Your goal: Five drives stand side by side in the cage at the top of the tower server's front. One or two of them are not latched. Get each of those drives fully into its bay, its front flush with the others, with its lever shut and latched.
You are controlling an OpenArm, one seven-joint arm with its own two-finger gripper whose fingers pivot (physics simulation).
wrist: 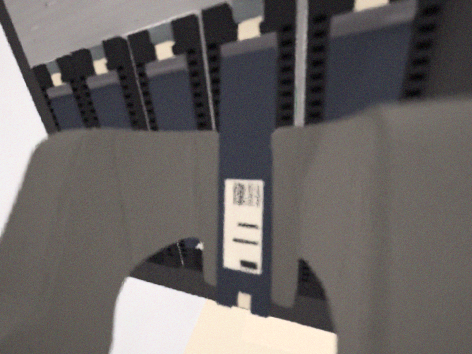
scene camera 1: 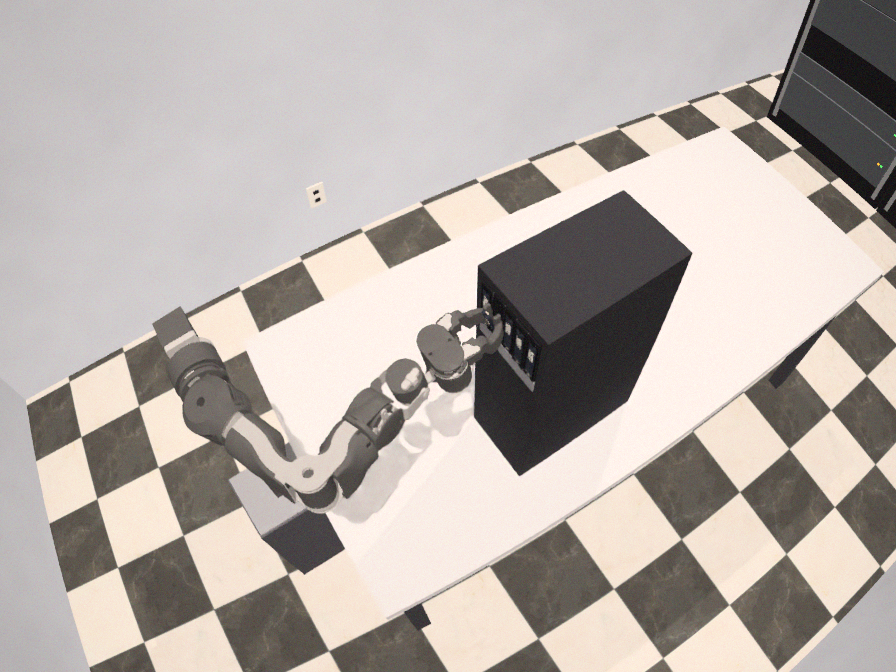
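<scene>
The black tower server [scene camera 1: 578, 289] stands on the table, its front facing the arm. In the wrist view my gripper [scene camera 1: 492, 331] [wrist: 253, 208] has one finger on each side of a dark blue drive lever [wrist: 246, 165] with a white label, and is shut on it. This drive is second from the right in that view. The lever's near end stands out past the cage edge; its latch is hidden. The rightmost drive [wrist: 370, 70] and the drives to the left [wrist: 172, 95] [wrist: 107, 102] [wrist: 67, 112] are partly covered by the fingers. Whether they are latched I cannot tell.
The white table [scene camera 1: 723, 217] carries the server. A grey strip [scene camera 1: 517, 368] runs along the cage's lower edge. The fingers are close to the neighbouring drives. The arm's base block [scene camera 1: 303, 538] is at the table's near-left end. A dark rack [scene camera 1: 839, 115] stands at the upper right.
</scene>
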